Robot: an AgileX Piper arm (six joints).
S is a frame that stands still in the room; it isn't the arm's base.
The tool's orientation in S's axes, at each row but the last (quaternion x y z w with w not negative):
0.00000, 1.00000, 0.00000, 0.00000
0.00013, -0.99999, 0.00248, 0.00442
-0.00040, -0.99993, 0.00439, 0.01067
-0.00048, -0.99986, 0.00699, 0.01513
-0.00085, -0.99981, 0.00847, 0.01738
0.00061, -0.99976, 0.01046, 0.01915
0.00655, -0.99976, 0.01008, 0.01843
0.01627, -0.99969, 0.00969, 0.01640
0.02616, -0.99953, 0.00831, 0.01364
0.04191, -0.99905, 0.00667, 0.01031
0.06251, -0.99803, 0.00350, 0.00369
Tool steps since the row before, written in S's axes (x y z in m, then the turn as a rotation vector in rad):
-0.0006, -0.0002, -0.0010, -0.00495, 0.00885, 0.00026
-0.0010, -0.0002, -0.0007, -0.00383, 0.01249, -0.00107
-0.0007, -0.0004, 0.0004, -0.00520, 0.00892, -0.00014
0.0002, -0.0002, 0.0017, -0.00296, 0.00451, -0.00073
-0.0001, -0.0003, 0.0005, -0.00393, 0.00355, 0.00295
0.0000, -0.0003, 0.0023, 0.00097, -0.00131, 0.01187
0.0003, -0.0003, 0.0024, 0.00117, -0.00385, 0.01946
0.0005, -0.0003, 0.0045, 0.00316, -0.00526, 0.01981
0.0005, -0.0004, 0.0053, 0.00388, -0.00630, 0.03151
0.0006, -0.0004, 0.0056, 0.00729, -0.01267, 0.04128
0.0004, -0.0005, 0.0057, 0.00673, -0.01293, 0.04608
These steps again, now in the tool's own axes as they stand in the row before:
0.0006, -0.0002, 0.0010, 0.00495, 0.00885, -0.00026
0.0010, -0.0002, 0.0007, 0.00382, 0.01250, 0.00104
0.0007, -0.0004, -0.0004, 0.00520, 0.00892, 0.00017
-0.0001, -0.0002, -0.0017, 0.00294, 0.00452, 0.00076
0.0001, -0.0003, -0.0005, 0.00404, 0.00349, -0.00287
0.0001, -0.0003, -0.0023, -0.00051, -0.00156, -0.01187
-0.0002, -0.0004, -0.0024, -0.00040, -0.00425, -0.01941
-0.0003, -0.0004, -0.0045, -0.00233, -0.00573, -0.01979
-0.0003, -0.0005, -0.0053, -0.00267, -0.00700, -0.03149
-0.0004, -0.0005, -0.0056, -0.00533, -0.01375, -0.04123
-0.0003, -0.0006, -0.0057, -0.00470, -0.01397, -0.04603

